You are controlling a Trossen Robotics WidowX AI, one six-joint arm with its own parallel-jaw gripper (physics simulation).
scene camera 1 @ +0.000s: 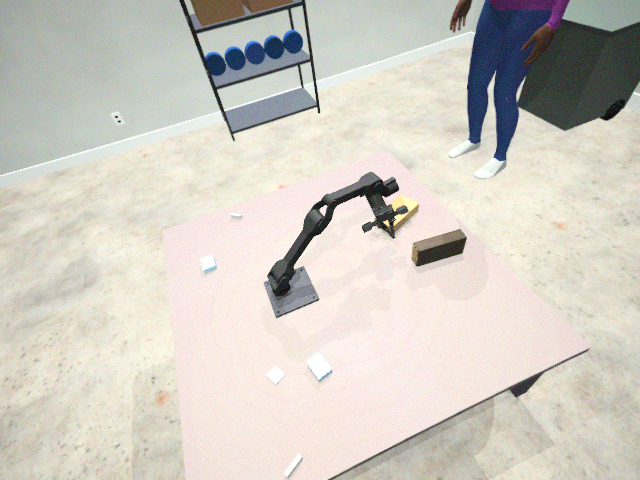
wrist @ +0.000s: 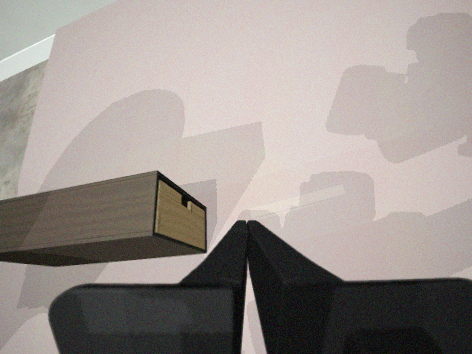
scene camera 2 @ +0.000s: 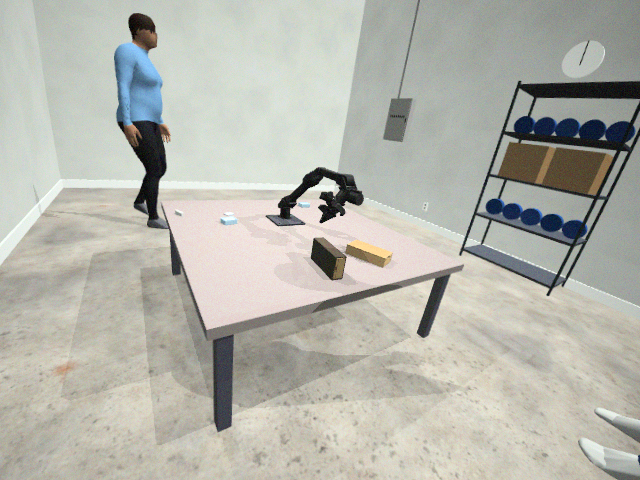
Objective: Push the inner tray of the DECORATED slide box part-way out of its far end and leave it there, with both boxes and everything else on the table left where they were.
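Seen in the pictures: gripper, fingertip midpoint: (scene camera 1: 394,238) (wrist: 246,229) (scene camera 2: 320,222); arm's base, link origin: (scene camera 1: 281,291) (scene camera 2: 284,217).
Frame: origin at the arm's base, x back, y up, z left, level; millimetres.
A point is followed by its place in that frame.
A dark wood-grained slide box (scene camera 1: 440,249) {x -612, y 61, z -237 mm} (scene camera 2: 324,258) {x -637, y 47, z -244 mm} (wrist: 95,217) {x -578, y 90, z -197 mm} stands on its narrow side. Its light wood inner tray (scene camera 1: 415,254) {x -529, y 43, z -190 mm} (scene camera 2: 339,268) {x -721, y 40, z -239 mm} (wrist: 179,215) {x -528, y 52, z -188 mm} shows at the ends and looks about flush; the near end has a small notch at one edge. A yellow slide box (scene camera 1: 409,205) {x -698, y 39, z 50 mm} (scene camera 2: 368,252) {x -661, y 36, z 17 mm} lies flat beside it, partly hidden behind the gripper in scene camera 1. I cannot tell its end detail. My gripper (scene camera 1: 393,236) {x -465, y 131, z -133 mm} (scene camera 2: 323,221) {x -465, y 131, z -133 mm} (wrist: 246,229) {x -465, y 131, z -133 mm} is shut and empty, above the table, on the arm's side of both boxes and apart from the dark box.
On the pink table (scene camera 1: 465,335) {x -460, y -10, z -531 mm} (scene camera 2: 232,279) {x -540, y -10, z -594 mm} are two pale blue blocks (scene camera 1: 208,264) {x 216, y 15, z 312 mm} (scene camera 1: 318,367) {x 29, y 15, z -361 mm} (scene camera 2: 303,205) {x 190, y 6, z 300 mm} (scene camera 2: 229,221) {x -4, y 9, z -366 mm}, a white tile (scene camera 1: 275,375) {x 166, y -3, z -296 mm} and two small white sticks (scene camera 1: 293,465) {x 226, y 11, z -560 mm} (scene camera 1: 236,216) {x -2, y 4, z 543 mm}. The table's far edge runs beyond the boxes.
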